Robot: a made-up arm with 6 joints.
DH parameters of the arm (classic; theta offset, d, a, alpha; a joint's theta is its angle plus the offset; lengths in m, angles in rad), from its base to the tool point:
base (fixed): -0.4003 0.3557 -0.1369 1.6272
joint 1: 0 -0.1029 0.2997 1.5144
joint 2: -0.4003 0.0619 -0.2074 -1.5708
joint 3: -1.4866 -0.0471 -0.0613 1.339
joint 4: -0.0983 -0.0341 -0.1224 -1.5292
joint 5: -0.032 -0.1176 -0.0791 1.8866
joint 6: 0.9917 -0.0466 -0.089 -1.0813
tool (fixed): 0.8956 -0.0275 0 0
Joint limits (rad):
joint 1: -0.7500..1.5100
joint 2: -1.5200..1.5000
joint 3: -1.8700..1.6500
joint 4: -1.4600..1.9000
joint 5: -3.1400..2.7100
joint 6: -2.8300..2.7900
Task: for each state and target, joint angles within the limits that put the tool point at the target. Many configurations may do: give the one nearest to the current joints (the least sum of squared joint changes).
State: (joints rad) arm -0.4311 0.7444 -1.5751 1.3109 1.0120 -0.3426
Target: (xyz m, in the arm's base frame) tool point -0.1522 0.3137 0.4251
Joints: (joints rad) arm -0.5452 0.0907 -1.4799 1.8513 1.0587 -0.2991
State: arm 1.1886 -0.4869 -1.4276 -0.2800 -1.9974 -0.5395
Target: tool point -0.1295 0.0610 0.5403
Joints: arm 0.9911 -1.2392 -0.7931 -0.9472 -2.6999 -0.1550
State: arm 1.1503 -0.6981 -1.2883 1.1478 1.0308 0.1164
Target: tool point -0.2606 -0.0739 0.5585
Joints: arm 0.8526 -1.5200 -0.7171 0.4888 1.3991 -0.3365
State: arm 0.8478 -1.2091 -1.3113 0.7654 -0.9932 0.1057
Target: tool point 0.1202 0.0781 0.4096
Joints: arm 1.5100 -1.0636 -1.6620 0.0011 -0.8669 -0.2074
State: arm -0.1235 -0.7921 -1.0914 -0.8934 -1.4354 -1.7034
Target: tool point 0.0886 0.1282 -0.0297
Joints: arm -0.6187 -0.8438 -1.3756 -1.0327 -0.8164 -1.4612
